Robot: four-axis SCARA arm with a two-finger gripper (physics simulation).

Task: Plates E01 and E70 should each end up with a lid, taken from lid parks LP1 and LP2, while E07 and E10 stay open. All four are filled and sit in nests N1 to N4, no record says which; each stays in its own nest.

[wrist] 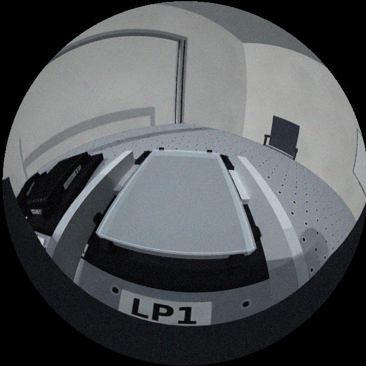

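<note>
A pale, clear lid (175, 210) lies flat on the black base of lid park LP1 (175, 274), and the LP1 label (165, 308) shows in front of it. My gripper (183, 160) straddles the lid, with one finger along each long side. Its pads are in against the lid's side edges, so it is shut on the lid. The lid appears level and still down at the base; any small gap beneath it cannot be made out. Plate codes E01, E70, E07 and E10 cannot be read in this view.
Black labelled holders or plates (60, 185) stand on the left, beyond the left finger; their small labels are unreadable. A perforated table top (295, 186) extends behind and to the right. A dark chair (285, 134) stands beyond the table, near the wall.
</note>
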